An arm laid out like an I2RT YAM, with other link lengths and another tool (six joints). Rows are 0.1 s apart.
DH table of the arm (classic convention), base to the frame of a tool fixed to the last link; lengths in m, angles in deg. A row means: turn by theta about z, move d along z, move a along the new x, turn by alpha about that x. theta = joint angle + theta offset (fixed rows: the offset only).
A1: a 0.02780, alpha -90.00, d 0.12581, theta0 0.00
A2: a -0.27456, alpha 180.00, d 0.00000, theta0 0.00
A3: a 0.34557, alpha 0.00, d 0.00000, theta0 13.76
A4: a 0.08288, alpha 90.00, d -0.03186, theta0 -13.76
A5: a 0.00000, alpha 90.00, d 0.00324, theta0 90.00
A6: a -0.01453, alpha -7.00, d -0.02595, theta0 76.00
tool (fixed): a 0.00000, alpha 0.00, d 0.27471, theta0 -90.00
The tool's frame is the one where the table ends.
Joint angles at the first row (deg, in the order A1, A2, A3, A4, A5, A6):
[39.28, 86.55, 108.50, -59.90, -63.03, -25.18]
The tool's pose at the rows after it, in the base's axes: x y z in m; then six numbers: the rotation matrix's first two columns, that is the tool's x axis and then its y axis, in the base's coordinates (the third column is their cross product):
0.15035 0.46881 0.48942 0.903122 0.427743 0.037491 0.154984 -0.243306 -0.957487
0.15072 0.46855 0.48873 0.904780 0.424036 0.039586 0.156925 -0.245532 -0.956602
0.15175 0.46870 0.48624 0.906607 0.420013 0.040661 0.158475 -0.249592 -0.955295
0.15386 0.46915 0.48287 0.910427 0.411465 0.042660 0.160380 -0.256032 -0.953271
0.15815 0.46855 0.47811 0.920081 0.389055 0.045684 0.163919 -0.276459 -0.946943
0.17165 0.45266 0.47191 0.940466 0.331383 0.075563 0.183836 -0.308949 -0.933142
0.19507 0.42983 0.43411 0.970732 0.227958 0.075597 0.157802 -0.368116 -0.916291
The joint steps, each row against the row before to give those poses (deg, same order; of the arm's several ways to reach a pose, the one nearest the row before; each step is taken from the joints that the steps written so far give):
[0.01, -0.06, -0.30, 0.20, 0.02, 0.04]
[0.00, -0.22, -0.22, 0.08, 0.30, 0.00]
[0.00, -0.21, -0.48, 0.18, 0.37, -0.08]
[0.00, -0.35, -0.69, 0.43, 0.68, 0.06]
[-0.05, -0.47, -0.37, -0.32, 1.81, -0.09]
[-2.22, -2.60, -1.69, -1.60, 2.65, -2.02]
[-3.51, -6.84, -10.84, 3.06, 3.78, -0.12]

